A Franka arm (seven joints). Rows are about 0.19 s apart.
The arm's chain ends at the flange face. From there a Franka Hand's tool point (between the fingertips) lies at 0.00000 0.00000 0.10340 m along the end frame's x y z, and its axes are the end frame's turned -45 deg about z.
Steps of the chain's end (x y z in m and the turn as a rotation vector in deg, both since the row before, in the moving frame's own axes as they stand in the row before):
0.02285 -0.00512 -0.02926 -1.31 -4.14 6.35
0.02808 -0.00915 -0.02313 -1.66 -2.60 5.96
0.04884 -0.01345 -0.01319 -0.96 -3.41 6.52
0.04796 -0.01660 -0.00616 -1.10 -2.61 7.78
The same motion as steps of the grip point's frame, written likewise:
0.01304 0.00855 -0.02956 2.00 -3.85 6.35
0.02096 0.01191 -0.02328 0.66 -3.01 5.96
0.03866 0.02159 -0.01339 1.73 -3.09 6.52
0.04106 0.01993 -0.00629 1.07 -2.62 7.78

